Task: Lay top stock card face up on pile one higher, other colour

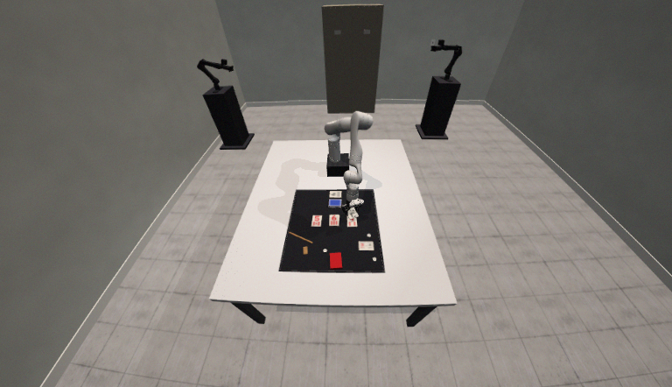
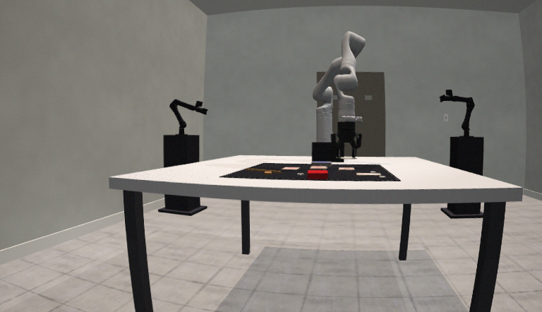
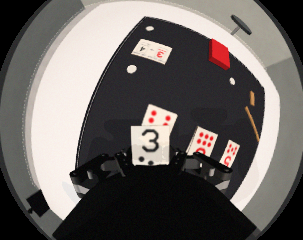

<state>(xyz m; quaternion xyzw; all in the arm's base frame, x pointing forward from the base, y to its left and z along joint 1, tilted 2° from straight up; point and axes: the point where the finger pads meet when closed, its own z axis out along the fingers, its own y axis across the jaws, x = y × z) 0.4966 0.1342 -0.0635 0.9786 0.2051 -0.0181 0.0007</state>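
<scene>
Now: the black mat 60 mm ahead of my hand, 120 mm to the right of it and 70 mm below it. The rest, counted from my hand: blue-backed card (10 mm below); black 6 card (200 mm behind, 120 mm to the right, 50 mm below); red block (320 mm ahead, 90 mm to the right, 50 mm below).
</scene>
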